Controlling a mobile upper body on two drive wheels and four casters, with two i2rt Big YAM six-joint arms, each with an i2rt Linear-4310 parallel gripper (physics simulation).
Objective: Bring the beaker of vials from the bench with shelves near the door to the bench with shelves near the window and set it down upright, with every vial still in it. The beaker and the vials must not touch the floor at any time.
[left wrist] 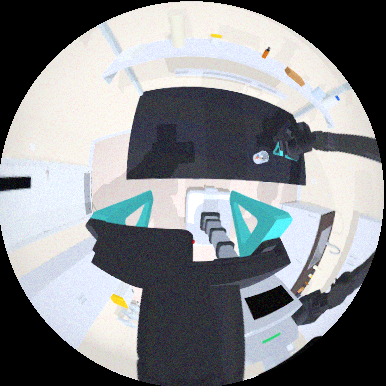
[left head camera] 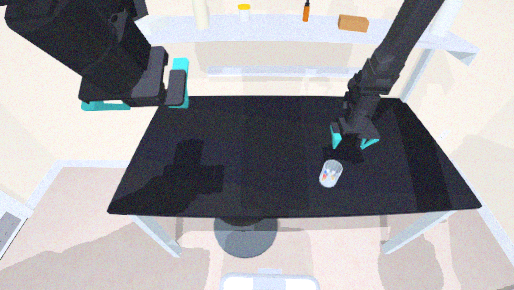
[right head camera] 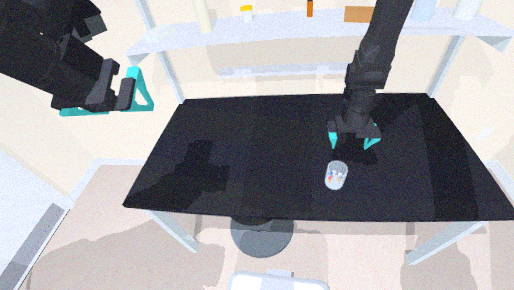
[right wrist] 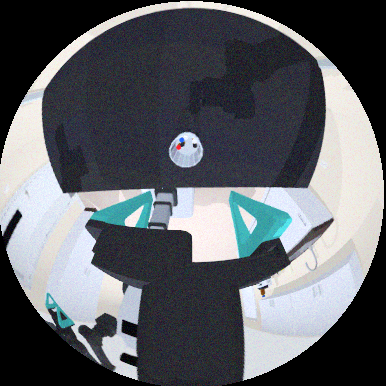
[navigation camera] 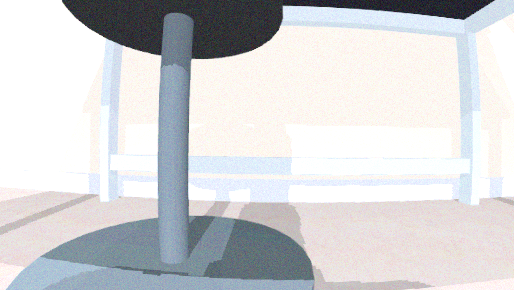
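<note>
The clear beaker (left head camera: pixel 330 174) (right head camera: pixel 335 176) (left wrist: pixel 260 157) (right wrist: pixel 186 152) stands upright on the black bench top (left head camera: pixel 270 150) (right head camera: pixel 280 150) (left wrist: pixel 215 115) (right wrist: pixel 120 100), with vials in it; red and blue parts show. My right gripper (left head camera: pixel 349 146) (right head camera: pixel 350 147) (right wrist: pixel 190 194) is open and empty. In the head views it hangs just above the beaker in the picture, apart from it. In the right wrist view the beaker lies beyond the fingertips, nearly centred between them. My left gripper (left head camera: pixel 145 106) (right head camera: pixel 114 111) (left wrist: pixel 190 194) is open and empty, high at the bench's left end.
A shelf (left head camera: pixel 285 32) (right head camera: pixel 285 35) above the bench holds a yellow-capped jar (left head camera: pixel 244 12), an orange bottle (left head camera: pixel 306 12) and a brown box (left head camera: pixel 353 23). A stool's round base (left head camera: pixel 245 240) and post (navigation camera: pixel 174 150) stand below the bench's front edge.
</note>
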